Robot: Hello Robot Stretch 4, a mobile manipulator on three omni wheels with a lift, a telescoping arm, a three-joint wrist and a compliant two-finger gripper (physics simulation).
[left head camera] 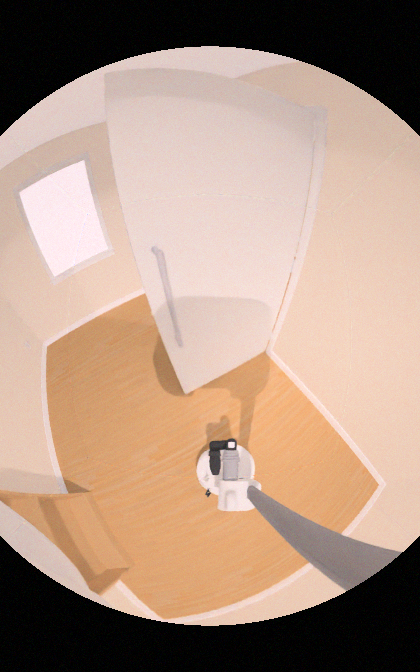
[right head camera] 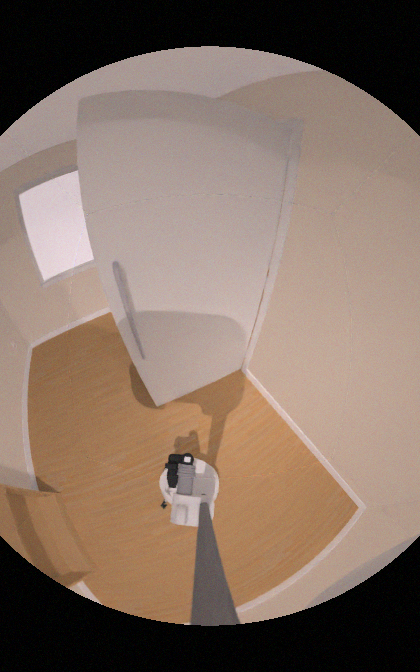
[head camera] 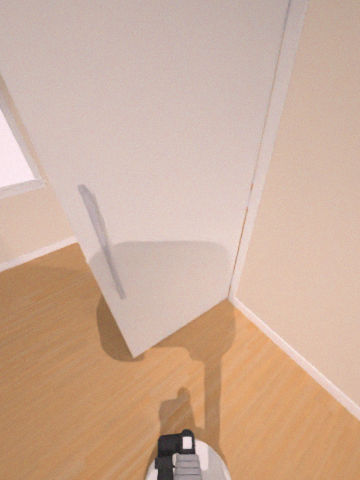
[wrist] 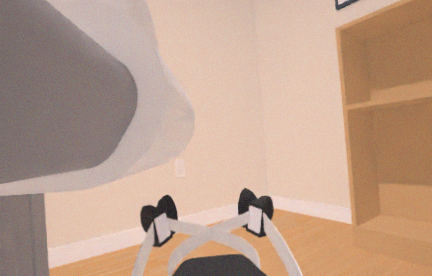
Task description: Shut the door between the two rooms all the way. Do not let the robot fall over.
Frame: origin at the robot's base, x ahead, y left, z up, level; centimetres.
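Seen in the pictures: gripper, between the fingertips: (left head camera: 215, 496) (wrist: 207, 207).
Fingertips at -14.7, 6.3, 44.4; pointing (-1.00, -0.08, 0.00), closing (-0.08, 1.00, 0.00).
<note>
A point is followed by its place in that frame, as x, y, z.
The white door (head camera: 165, 150) @(84.4, 5.1, 133.0) (left head camera: 215, 235) @(81.4, 9.8, 125.9) (right head camera: 185, 240) @(83.9, 6.0, 130.1) stands open in front of the robot, swung out from the wall on its right edge. Its long grey bar handle (head camera: 103, 242) @(61.4, 27.0, 110.0) (left head camera: 169, 297) @(61.5, 26.9, 109.1) (right head camera: 129, 310) @(62.0, 26.4, 108.5) runs along the free edge at the left. The door's lower free corner reaches out over the floor, a short way ahead of the robot's base. My gripper (wrist: 207, 207) @(-14.7, 6.3, 44.4) is open and empty in the wrist view, fingertips apart, facing a wall and away from the door. The door does not show in the wrist view. The doorway behind the door is hidden.
A wooden bookshelf (left head camera: 111, 575) (wrist: 347, 150) @(-111.7, 68.4, 43.4) stands at the left rear. A window (left head camera: 65, 217) @(174.0, 170.7, 141.4) (right head camera: 57, 225) @(173.0, 172.4, 140.4) is in the wall beyond the door's free edge. A wall with a white baseboard (head camera: 300, 357) @(59.2, -78.1, 5.9) (left head camera: 330, 417) @(35.2, -95.5, 4.6) runs along the right. The robot's shadow falls on the floor and door.
</note>
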